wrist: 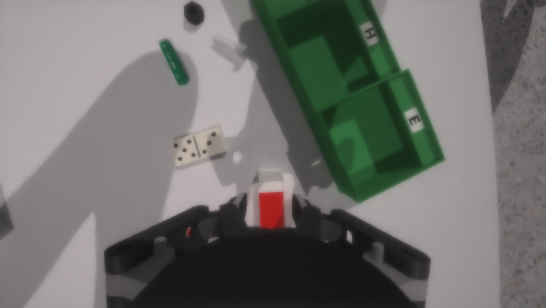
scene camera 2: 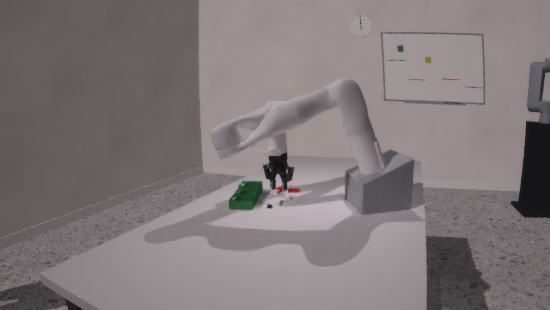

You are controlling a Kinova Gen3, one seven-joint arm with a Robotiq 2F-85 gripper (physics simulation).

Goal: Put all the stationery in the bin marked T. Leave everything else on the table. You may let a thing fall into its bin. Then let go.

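Frame: origin at the arm's base, x back, y right, z up, level; millimetres.
Seen in the pictures: gripper, fingertip midpoint: (wrist: 269,202) (scene camera 2: 278,190); arm's base, link origin: (scene camera 2: 373,168).
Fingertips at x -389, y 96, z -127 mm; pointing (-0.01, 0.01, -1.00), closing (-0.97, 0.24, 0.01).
Offsets run from my fingertips to a thing's top centre. "pt": to the spot under its first point.
A block with a red sleeve and a white end, like an eraser {dx -2, dy +0, dz +6 mm} (scene camera 2: 279,189) (wrist: 271,209), lies on the table. My gripper (scene camera 2: 279,187) (wrist: 269,202) is partly open, pointing down, with one finger on each side of the block and a gap on both sides. The green divided bin {dx -85, dy -127, dz +33 mm} (scene camera 2: 244,203) (wrist: 390,182) stands beside it. In the wrist view its labels H {dx -116, dy -135, dz +21 mm} (wrist: 369,33) and E {pt dx -136, dy -53, dz +28 mm} (wrist: 413,120) show; a label T does not show. Another red piece {dx +63, dy +13, dz +8 mm} (scene camera 2: 294,190) lies near the gripper in the scene view.
A domino {dx +58, dy -69, dz +0 mm} (wrist: 200,146), a green rod with pale lettering {dx +64, dy -155, dz +4 mm} (scene camera 2: 281,203) (wrist: 174,62), a dark faceted piece {dx +35, dy -198, dz +2 mm} (scene camera 2: 269,206) (wrist: 194,13) and a pale, pin-like piece {dx +7, dy -159, dz +7 mm} (wrist: 229,45) lie on the table. The grey robot base (scene camera 2: 380,187) stands on the right of the table.
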